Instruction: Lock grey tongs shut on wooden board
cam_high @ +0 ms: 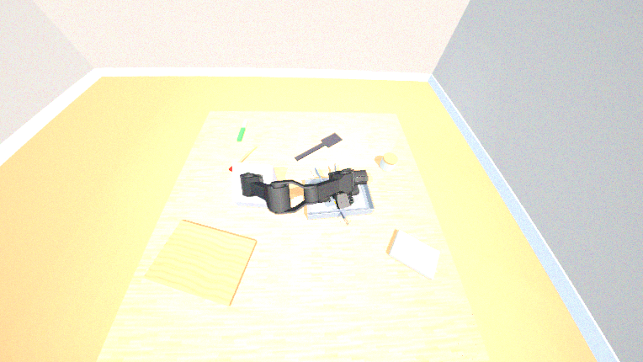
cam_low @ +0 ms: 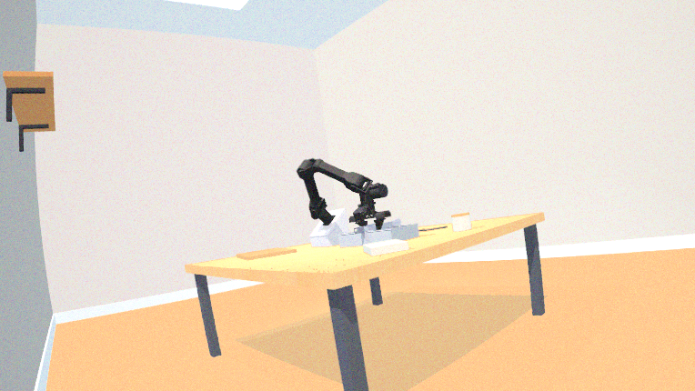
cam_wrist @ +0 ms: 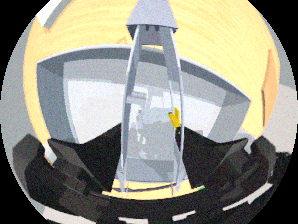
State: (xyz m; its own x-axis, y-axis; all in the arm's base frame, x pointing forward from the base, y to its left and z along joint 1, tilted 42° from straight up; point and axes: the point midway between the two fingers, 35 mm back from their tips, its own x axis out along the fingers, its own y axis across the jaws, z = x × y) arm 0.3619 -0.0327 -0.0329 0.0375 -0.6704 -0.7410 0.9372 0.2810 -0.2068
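My gripper tip is now 20 mm to the right of the grey roasting tin and 10 mm short of it. Round my gripper tip: dark spatula 370 mm to the left, 100 mm behind, 30 mm below; then small jar 280 mm ahead, 270 mm to the left; then white slab 350 mm ahead, 200 mm to the right, 20 mm below.
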